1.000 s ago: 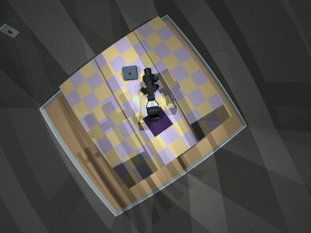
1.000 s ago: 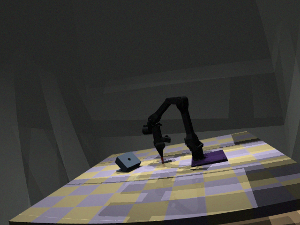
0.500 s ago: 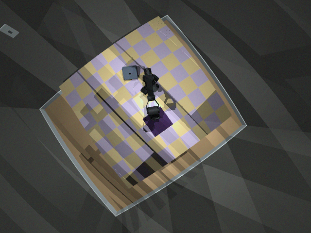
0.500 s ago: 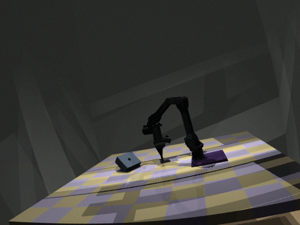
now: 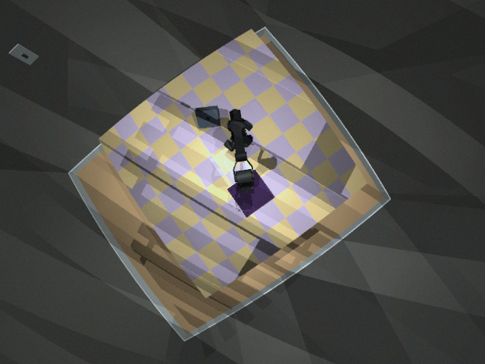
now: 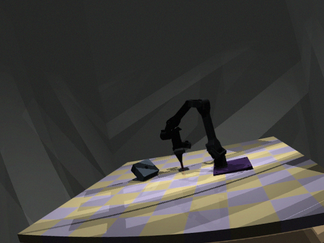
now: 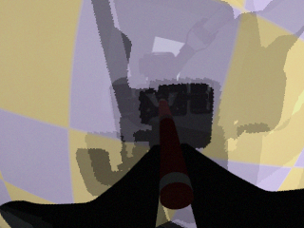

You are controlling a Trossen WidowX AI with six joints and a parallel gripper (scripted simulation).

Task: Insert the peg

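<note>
Right now the sloped panel is 220 mm ahead of my gripper tip and 80 mm to the left of it. Also, from my gripper tip: red round peg: 20 mm above.
</note>
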